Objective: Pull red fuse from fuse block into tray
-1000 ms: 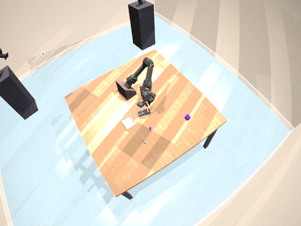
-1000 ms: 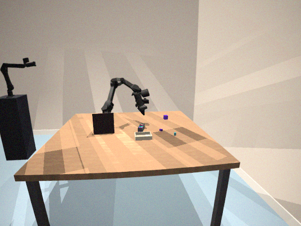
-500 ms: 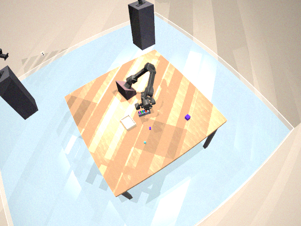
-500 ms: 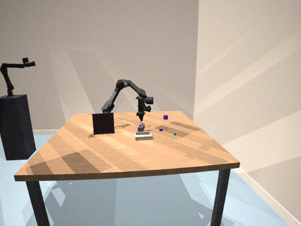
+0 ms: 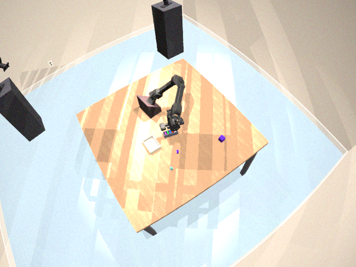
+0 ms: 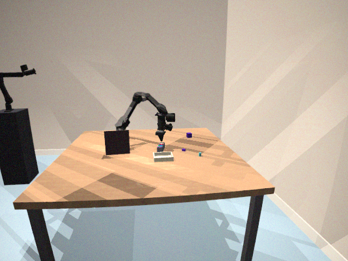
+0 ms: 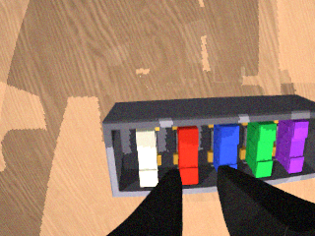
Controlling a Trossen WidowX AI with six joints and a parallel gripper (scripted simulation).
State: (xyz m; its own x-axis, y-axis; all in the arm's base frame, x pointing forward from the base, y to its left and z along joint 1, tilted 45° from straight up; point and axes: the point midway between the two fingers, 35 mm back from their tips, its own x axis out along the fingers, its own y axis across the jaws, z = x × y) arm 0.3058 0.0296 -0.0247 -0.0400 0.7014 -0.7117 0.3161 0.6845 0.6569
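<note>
My gripper tip is 40 mm above the red fuse. From my gripper tip the other things lie so: blue fuse 40 mm below, 20 mm to the right, 10 mm behind; then white fuse 40 mm below, 20 mm to the left; then green fuse 40 mm to the right, 40 mm below, 10 mm behind.
</note>
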